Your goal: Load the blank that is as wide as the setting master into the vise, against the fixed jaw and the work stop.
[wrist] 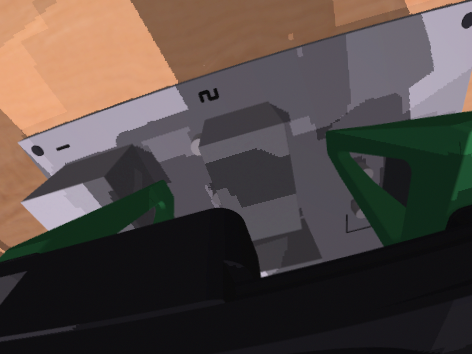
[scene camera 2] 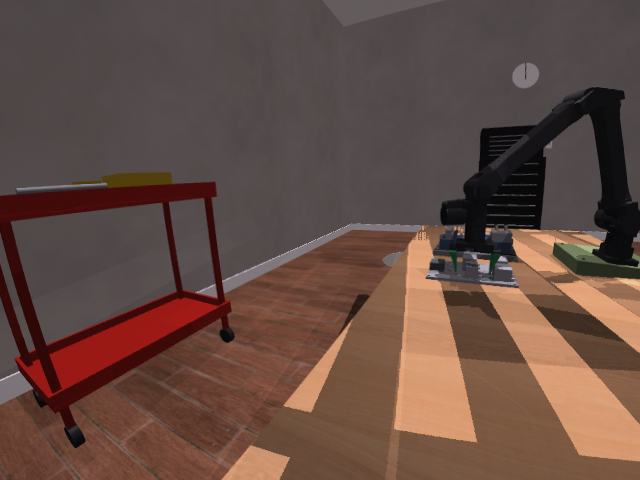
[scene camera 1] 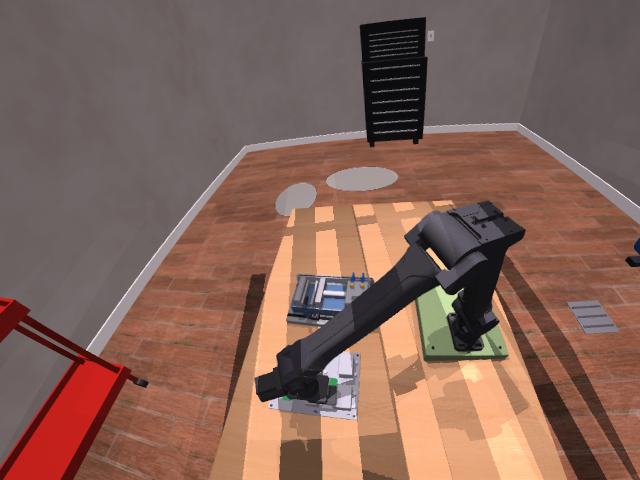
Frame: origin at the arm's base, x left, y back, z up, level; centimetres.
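Where they show: gripper, between the fingertips: [wrist: 244, 166] [scene camera 2: 472, 273] [scene camera 1: 314, 395]; arm's base, origin of its link: [scene camera 2: 613, 259] [scene camera 1: 463, 331].
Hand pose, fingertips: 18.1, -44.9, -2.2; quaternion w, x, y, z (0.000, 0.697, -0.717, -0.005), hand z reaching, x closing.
Things, the pixels of their top centre, and the offset from my fingertips, as dx, dy, dz.
- light grey plate, centre of its top: [wrist: 268, 211] [scene camera 1: 315, 380] [scene camera 2: 470, 270] -4.5, -0.4, -0.7
- middle block, centre of its top: [wrist: 257, 194] [scene camera 2: 471, 264] +0.0, -0.3, +2.8
- left block, centre of its top: [wrist: 98, 235] [scene camera 1: 342, 395] [scene camera 2: 502, 266] +0.3, +8.1, +2.8
- blue-grey vise, centre of its top: [scene camera 1: 328, 288] [scene camera 2: 475, 228] -32.0, +2.6, +8.3
The light grey plate [scene camera 1: 330, 412] [wrist: 310, 65] carries several grey blocks. A middle block [wrist: 250, 172] stands by the mark 2, and a left block [wrist: 65, 200] stands by the mark 1. A right block [scene camera 2: 503, 272] shows in the second scene view. I cannot tell which is the setting master or which widths match. My gripper [scene camera 1: 310, 390] [scene camera 2: 473, 272] [wrist: 244, 166] points down low over the plate, open, with green fingers apart on either side of the middle block. Its black body hides the plate's near part in the wrist view. The blue-grey vise [scene camera 1: 334, 303] [scene camera 2: 447, 241] stands behind; its jaws look empty.
The arm's green base board [scene camera 1: 431, 343] [scene camera 2: 573, 260] is at the right of the wooden table. The forearm passes over the vise's right side in the first scene view. A red cart [scene camera 2: 155, 194] stands on the floor left of the table. A black cabinet [scene camera 1: 368, 103] stands at the wall.
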